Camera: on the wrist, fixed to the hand. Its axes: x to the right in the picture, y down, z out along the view.
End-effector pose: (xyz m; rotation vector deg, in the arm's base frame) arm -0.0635 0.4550 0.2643 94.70 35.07 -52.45
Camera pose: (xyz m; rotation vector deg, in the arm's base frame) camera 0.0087 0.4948 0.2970 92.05 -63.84 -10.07
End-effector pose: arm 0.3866 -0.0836 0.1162 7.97 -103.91 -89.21
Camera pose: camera 0.4364 -0.1220 0.1788 -67.28 -96.50 -6.38
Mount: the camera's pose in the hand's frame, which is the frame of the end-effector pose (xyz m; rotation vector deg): 0.0118 0.0641 -0.0602 23.82 -24.44 87.12
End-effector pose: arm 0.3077 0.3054 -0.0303 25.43 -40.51 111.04
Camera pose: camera 0.2448 0.3303 -0.0877 -26.10 41.10 -137.45
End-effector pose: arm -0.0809 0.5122 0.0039 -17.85 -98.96 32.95
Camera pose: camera -0.0318 0.5845 -0.0114 -73.22 -81.40 123.93
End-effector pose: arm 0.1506 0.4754 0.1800 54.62 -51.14 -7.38
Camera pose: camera 0.1835 0.5477 0.2195 22.60 -107.15 70.20
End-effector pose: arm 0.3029 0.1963 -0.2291 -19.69 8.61 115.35
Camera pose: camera 0.2514 0.1622 -0.2928 -32.58 -31.98 -153.16
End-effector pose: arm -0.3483 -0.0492 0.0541 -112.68 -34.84 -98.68
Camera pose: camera -0.3562 -0.1362 0.0697 -92.38 22.47 -12.56
